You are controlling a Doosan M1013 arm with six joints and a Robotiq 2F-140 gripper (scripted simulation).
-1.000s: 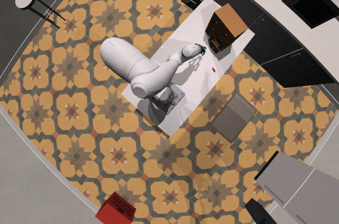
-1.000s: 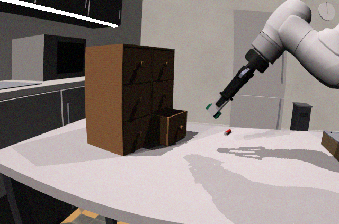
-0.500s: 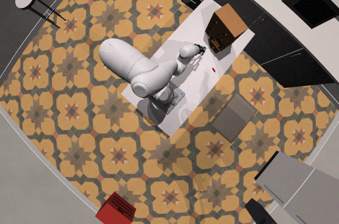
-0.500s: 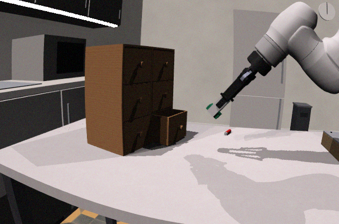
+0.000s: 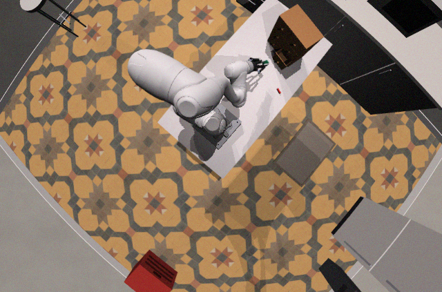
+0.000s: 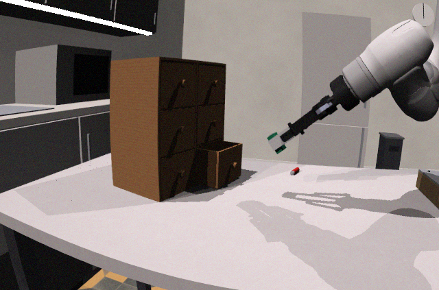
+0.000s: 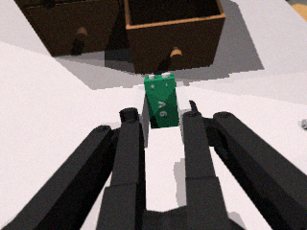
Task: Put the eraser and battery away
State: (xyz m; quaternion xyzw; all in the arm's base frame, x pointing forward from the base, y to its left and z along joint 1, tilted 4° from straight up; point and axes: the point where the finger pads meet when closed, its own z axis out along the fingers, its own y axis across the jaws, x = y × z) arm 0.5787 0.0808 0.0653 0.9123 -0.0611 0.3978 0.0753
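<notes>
Now: the green nine-volt battery 2 cm ahead of my hand and 1 cm below it. Round my hand: red cylinder (23 cm to the right, 15 cm below); then white eraser (32 cm ahead, 6 cm to the right, 3 cm below).
</notes>
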